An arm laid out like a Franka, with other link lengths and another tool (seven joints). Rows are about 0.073 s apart.
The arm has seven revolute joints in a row. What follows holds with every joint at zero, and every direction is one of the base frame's. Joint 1 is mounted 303.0 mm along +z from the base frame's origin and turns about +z. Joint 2 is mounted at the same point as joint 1 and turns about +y. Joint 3 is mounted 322.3 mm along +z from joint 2 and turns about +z. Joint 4 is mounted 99.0 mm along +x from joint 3 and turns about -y. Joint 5 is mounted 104.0 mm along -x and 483.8 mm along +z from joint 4 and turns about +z. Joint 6 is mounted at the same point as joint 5 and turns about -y. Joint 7 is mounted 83.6 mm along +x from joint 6 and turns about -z. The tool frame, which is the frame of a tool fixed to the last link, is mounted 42.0 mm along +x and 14.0 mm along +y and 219.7 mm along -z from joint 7; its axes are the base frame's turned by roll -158.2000, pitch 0.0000 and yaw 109.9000 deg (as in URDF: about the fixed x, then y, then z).
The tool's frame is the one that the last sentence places.
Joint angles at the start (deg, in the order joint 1, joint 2, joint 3, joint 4, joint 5, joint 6, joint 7):
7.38, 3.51, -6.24, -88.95, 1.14, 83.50, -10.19
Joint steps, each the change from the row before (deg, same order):
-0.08, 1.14, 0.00, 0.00, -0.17, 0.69, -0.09
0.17, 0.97, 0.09, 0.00, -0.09, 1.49, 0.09
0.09, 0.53, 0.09, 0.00, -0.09, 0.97, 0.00
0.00, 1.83, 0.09, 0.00, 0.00, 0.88, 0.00
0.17, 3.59, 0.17, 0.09, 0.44, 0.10, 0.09
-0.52, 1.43, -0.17, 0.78, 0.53, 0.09, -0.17
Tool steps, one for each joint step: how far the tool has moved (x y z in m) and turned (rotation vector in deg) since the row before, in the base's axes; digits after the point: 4 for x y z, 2 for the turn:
0.0060, -0.0012, -0.0129, -0.29, 0.44, 0.01
0.0084, 0.0032, -0.0097, -0.19, -0.53, 0.17
0.0051, 0.0021, -0.0051, -0.13, -0.45, 0.18
0.0075, 0.0017, -0.0215, -0.21, 0.94, 0.09
0.0062, 0.0067, -0.0441, -0.03, 3.38, 0.18
0.0056, -0.0060, -0.0102, 0.36, 0.56, -0.60

